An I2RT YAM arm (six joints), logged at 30 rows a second.
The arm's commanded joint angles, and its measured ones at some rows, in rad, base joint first. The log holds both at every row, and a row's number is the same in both.
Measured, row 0:
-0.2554, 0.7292, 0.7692, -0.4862, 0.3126, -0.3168
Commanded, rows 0 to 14:
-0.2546, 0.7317, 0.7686, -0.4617, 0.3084, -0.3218
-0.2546, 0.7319, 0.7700, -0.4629, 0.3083, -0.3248
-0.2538, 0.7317, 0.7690, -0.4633, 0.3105, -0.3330
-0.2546, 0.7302, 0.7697, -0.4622, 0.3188, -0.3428
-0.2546, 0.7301, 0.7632, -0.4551, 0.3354, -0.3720
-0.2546, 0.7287, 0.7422, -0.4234, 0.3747, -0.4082
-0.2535, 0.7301, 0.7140, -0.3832, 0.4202, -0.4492
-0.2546, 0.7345, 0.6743, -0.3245, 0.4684, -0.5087
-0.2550, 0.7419, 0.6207, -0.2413, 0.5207, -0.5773
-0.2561, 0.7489, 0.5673, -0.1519, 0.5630, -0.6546
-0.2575, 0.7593, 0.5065, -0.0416, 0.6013, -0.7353
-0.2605, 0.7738, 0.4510, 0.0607, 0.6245, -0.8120
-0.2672, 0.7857, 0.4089, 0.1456, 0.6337, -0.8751
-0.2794, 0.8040, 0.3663, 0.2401, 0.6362, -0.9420
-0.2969, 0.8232, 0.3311, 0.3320, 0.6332, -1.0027
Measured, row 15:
-0.2756, 0.7982, 0.3946, -0.0429, 0.5529, -0.7509
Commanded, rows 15 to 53:
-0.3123, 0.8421, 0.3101, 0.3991, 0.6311, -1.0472
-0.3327, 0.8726, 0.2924, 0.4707, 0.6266, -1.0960
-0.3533, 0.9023, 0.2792, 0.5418, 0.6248, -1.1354
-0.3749, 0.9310, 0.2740, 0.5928, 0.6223, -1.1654
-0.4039, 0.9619, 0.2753, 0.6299, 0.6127, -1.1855
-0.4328, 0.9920, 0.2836, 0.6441, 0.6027, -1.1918
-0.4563, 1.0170, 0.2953, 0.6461, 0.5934, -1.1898
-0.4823, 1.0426, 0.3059, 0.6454, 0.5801, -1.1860
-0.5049, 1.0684, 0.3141, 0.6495, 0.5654, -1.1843
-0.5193, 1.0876, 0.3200, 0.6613, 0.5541, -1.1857
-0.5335, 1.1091, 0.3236, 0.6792, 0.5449, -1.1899
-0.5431, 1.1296, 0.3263, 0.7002, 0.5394, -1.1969
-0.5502, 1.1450, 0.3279, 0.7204, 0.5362, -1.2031
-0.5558, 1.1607, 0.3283, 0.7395, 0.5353, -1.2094
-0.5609, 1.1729, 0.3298, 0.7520, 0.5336, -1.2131
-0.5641, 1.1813, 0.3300, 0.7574, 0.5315, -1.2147
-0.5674, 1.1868, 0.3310, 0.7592, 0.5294, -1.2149
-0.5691, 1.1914, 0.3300, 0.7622, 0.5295, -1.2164
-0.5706, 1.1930, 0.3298, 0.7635, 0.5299, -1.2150
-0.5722, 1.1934, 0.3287, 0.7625, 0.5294, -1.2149
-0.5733, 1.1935, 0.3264, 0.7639, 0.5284, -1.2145
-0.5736, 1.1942, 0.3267, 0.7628, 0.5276, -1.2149
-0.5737, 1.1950, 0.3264, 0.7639, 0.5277, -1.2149
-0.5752, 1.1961, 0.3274, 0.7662, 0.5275, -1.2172
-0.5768, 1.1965, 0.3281, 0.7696, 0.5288, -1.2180
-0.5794, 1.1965, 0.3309, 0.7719, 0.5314, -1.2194
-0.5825, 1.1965, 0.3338, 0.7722, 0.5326, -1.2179
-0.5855, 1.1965, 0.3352, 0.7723, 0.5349, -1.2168
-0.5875, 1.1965, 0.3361, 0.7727, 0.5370, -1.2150
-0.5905, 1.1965, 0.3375, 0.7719, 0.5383, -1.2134
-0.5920, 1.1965, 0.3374, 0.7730, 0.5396, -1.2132
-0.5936, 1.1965, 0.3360, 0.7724, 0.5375, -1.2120
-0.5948, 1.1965, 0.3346, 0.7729, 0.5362, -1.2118
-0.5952, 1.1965, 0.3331, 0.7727, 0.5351, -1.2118
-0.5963, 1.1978, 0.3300, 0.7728, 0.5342, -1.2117
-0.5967, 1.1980, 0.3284, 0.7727, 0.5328, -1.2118
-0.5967, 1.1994, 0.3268, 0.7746, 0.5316, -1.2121
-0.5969, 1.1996, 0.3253, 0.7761, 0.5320, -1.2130
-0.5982, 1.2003, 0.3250, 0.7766, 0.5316, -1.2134
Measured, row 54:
-0.5968, 1.1992, 0.3256, 0.7330, 0.5251, -1.2228
